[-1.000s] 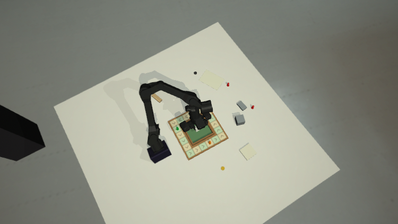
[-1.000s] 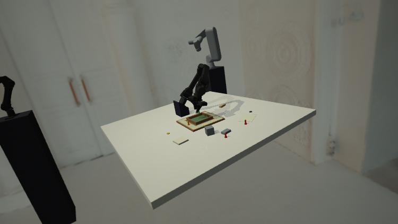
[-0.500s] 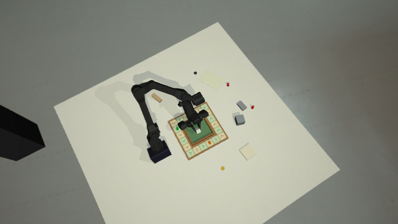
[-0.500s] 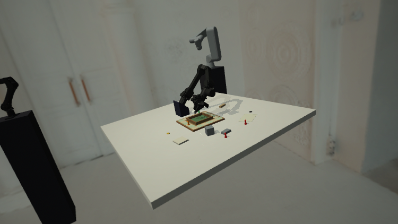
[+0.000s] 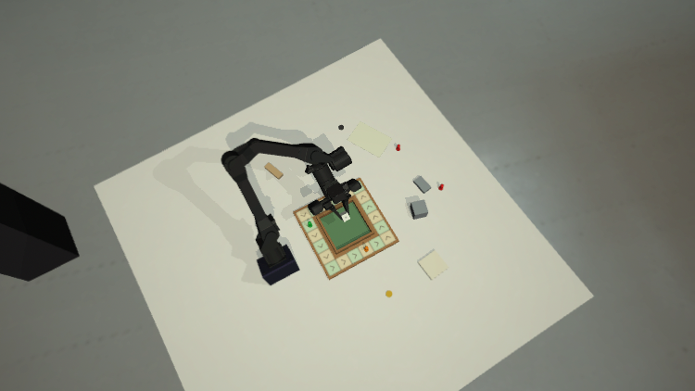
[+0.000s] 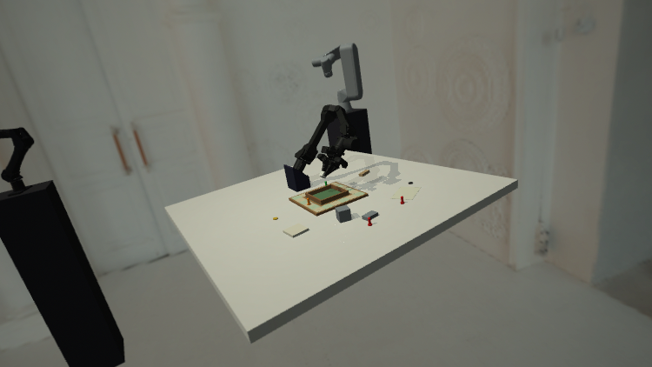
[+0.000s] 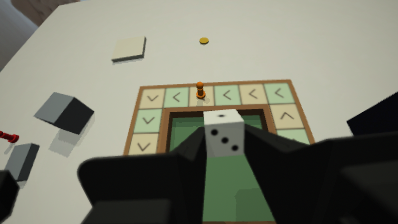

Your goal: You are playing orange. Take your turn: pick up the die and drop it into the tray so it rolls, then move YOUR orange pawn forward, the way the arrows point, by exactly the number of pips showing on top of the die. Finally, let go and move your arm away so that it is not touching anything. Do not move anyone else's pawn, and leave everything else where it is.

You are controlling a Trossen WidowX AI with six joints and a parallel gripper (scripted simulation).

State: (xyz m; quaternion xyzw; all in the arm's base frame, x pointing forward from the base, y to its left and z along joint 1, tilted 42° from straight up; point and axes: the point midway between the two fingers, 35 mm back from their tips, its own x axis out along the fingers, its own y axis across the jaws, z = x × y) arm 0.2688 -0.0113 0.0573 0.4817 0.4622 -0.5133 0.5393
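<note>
Now: the white die right at my gripper tip. Round my gripper tip: orange pawn (2 cm ahead, 11 cm to the right, 9 cm below); then green tray (11 cm below); then green pawn (11 cm behind, 7 cm to the left, 9 cm below).
</note>
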